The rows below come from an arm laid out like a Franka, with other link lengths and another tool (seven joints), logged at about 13 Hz.
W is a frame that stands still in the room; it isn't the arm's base.
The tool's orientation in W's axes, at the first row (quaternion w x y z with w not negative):
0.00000 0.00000 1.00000 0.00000
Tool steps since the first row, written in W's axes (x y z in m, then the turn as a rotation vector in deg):
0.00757 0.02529 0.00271 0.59 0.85 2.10
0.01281 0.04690 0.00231 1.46 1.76 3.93
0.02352 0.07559 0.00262 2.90 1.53 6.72
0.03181 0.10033 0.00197 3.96 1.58 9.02
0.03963 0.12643 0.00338 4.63 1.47 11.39
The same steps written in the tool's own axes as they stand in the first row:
-0.00757 0.02529 -0.00271 -0.59 0.85 -2.10
-0.01281 0.04690 -0.00231 -1.46 1.76 -3.93
-0.02352 0.07559 -0.00262 -2.90 1.53 -6.72
-0.03181 0.10033 -0.00197 -3.96 1.58 -9.02
-0.03963 0.12643 -0.00338 -4.63 1.47 -11.39

